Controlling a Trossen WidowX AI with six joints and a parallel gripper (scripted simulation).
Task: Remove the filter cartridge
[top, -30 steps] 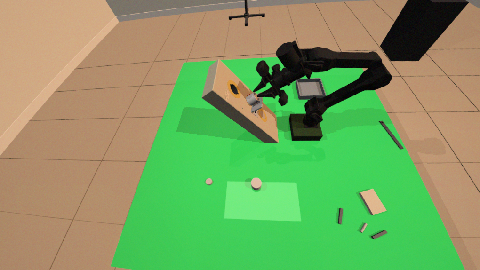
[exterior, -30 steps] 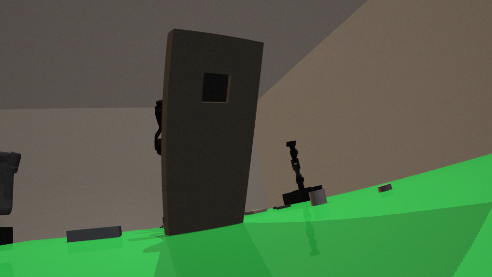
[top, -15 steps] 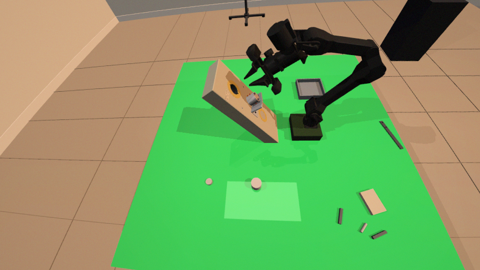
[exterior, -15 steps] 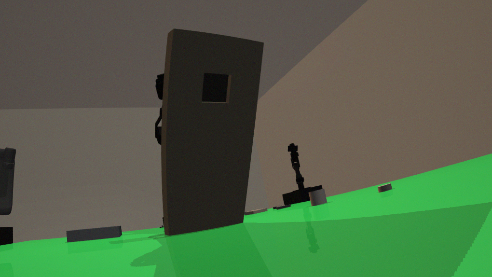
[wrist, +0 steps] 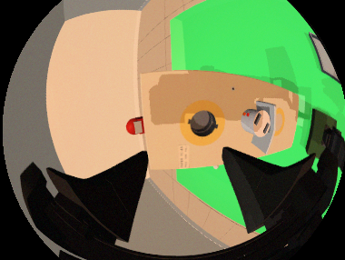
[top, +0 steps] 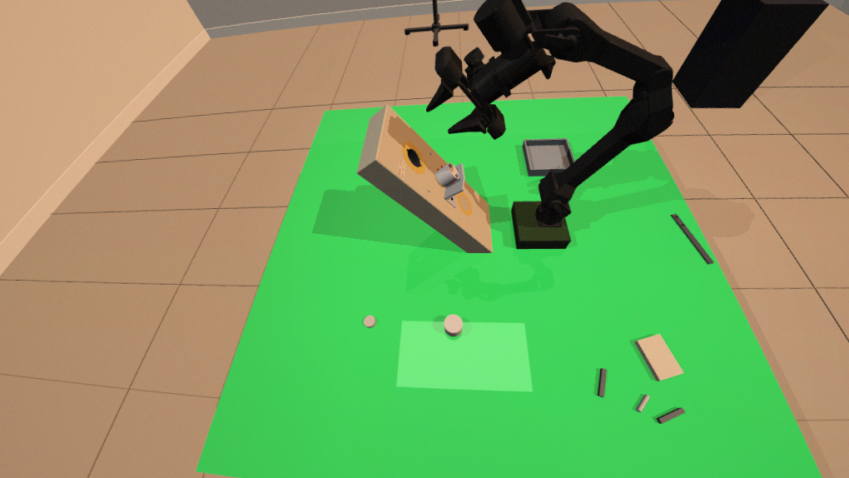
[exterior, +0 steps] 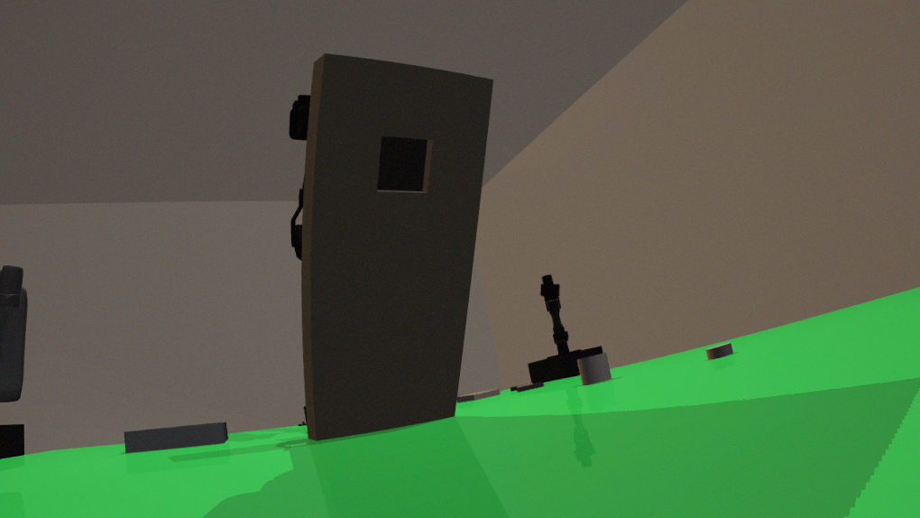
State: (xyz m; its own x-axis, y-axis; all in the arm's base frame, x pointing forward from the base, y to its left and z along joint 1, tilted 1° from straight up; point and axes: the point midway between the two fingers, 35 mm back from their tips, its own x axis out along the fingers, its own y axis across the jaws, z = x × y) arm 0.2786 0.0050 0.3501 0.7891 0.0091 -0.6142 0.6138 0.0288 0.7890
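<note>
My gripper tip is 20 mm past the round filter cartridge, 10 mm to the left of it and 150 mm above it. The rest, counted from my gripper tip: grey tray: 350 mm behind, 290 mm to the right, 370 mm below; grey flap: 30 mm behind, 190 mm below.
</note>
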